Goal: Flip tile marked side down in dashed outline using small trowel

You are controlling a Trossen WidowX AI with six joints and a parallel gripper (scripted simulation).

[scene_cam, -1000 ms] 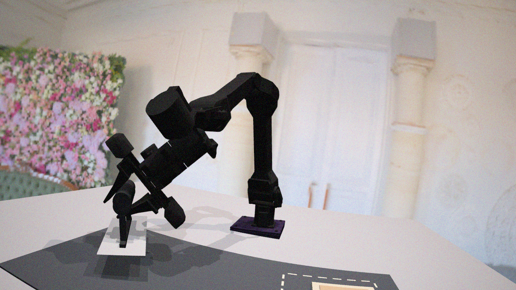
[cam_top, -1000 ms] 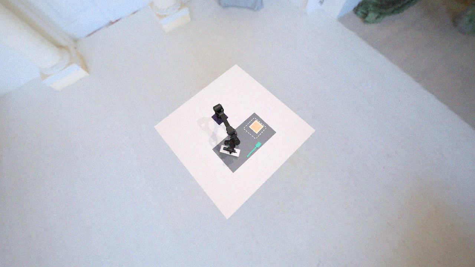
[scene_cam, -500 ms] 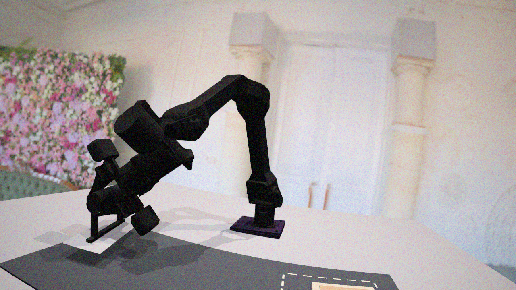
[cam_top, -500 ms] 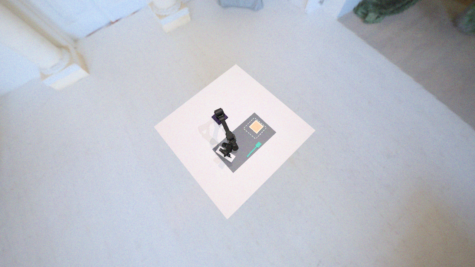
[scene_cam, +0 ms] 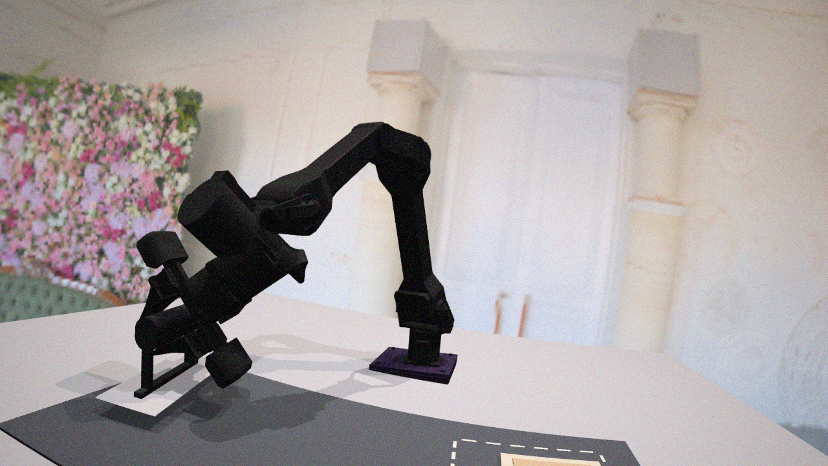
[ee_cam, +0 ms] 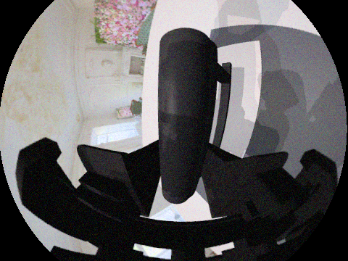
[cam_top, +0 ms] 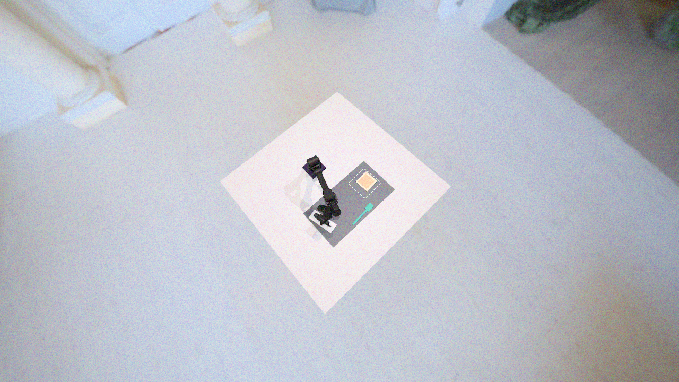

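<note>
Right now my gripper tip is 30 mm to the right of the dark trowel and 10 mm above it. The rest, counted from my gripper tip: grey mat: 10 mm ahead, 270 mm to the left, 90 mm below; then teal trowel: 150 mm ahead, 290 mm to the left, 70 mm below; then tile: 10 mm behind, 480 mm to the left, 70 mm below.
</note>
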